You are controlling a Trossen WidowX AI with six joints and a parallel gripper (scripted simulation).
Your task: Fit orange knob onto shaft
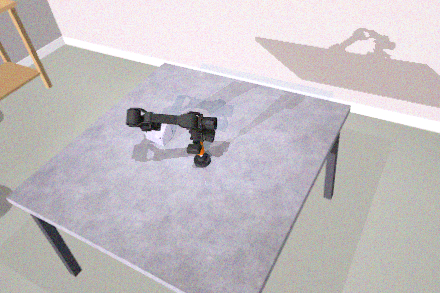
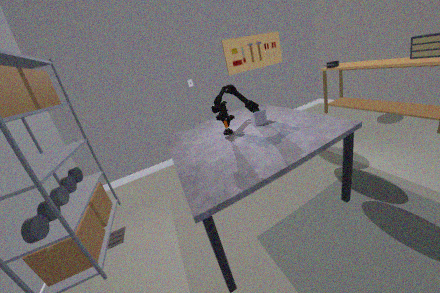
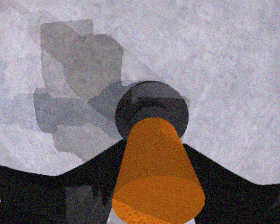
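My gripper tip is 30 mm below the orange knob. Also, from my gripper tip: dark round pedestal 40 mm below.
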